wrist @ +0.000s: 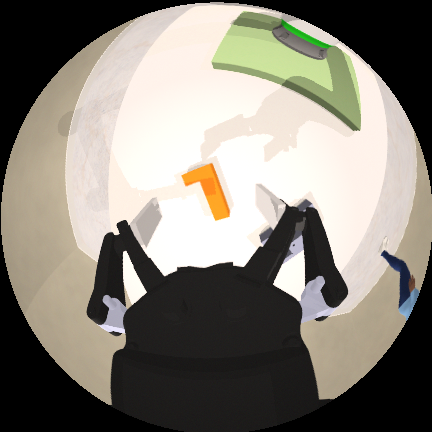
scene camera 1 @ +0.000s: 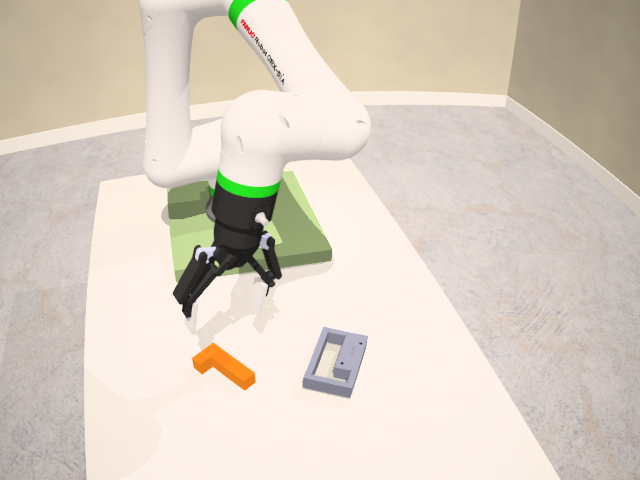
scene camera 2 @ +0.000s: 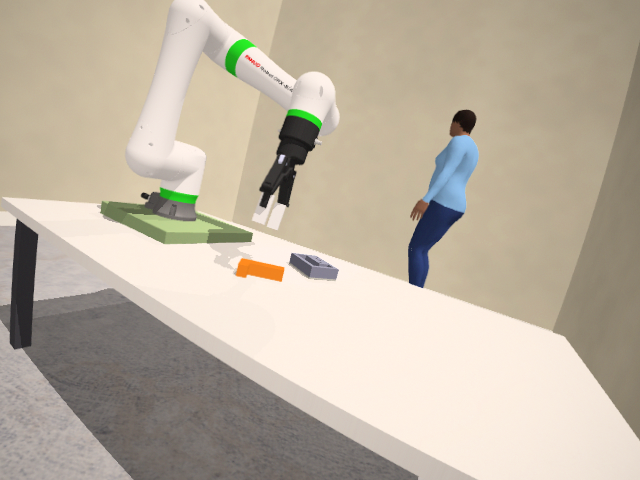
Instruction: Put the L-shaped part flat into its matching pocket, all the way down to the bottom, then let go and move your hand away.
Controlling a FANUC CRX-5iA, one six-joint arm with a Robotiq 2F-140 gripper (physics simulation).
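Where they show: gripper, fingertip midpoint: (wrist: 206, 199) (scene camera 1: 223, 319) (scene camera 2: 265, 225); arm's base, origin of the base link: (scene camera 2: 174, 215).
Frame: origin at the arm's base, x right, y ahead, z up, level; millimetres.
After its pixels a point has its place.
Note:
The orange L-shaped part (scene camera 1: 227, 364) @[x 100, y 495, z -10 mm] (scene camera 2: 261, 270) @[x 109, y 497, z -22 mm] (wrist: 215, 192) @[x 91, y 485, z -9 mm] lies flat on the white table, left of the pocket block in scene camera 1. The grey-blue block (scene camera 1: 352, 353) @[x -133, y 524, z -3 mm] (scene camera 2: 325, 273) @[x -69, y 584, z -19 mm] (wrist: 294, 248) @[x -115, y 551, z -3 mm] with the L-shaped pocket lies on the table; the pocket shows a pale floor and no part in it. In the wrist view the right finger hides much of the block. My gripper (scene camera 1: 225, 312) @[x 95, y 470, z 84 mm] (scene camera 2: 266, 219) @[x 95, y 470, z 84 mm] (wrist: 206, 199) @[x 95, y 470, z 84 mm] is open, with nothing between its fingers. It hangs above the table, higher than the orange part, on the arm-base side of it in scene camera 1.
The green base plate (scene camera 1: 305, 256) @[x -131, y 205, z -16 mm] (scene camera 2: 186, 237) @[x 105, y 206, z -20 mm] (wrist: 265, 75) @[x 62, y 206, z -21 mm] under the arm stands on the white table (scene camera 1: 413, 413) @[x -205, y 675, z -39 mm] (scene camera 2: 413, 361) @[x 196, y 904, z -39 mm] (wrist: 160, 115) @[x 258, y 348, z -39 mm], behind the part and the block. A person (scene camera 2: 454, 170) (wrist: 404, 282) in a light blue top stands beyond the table's far edge.

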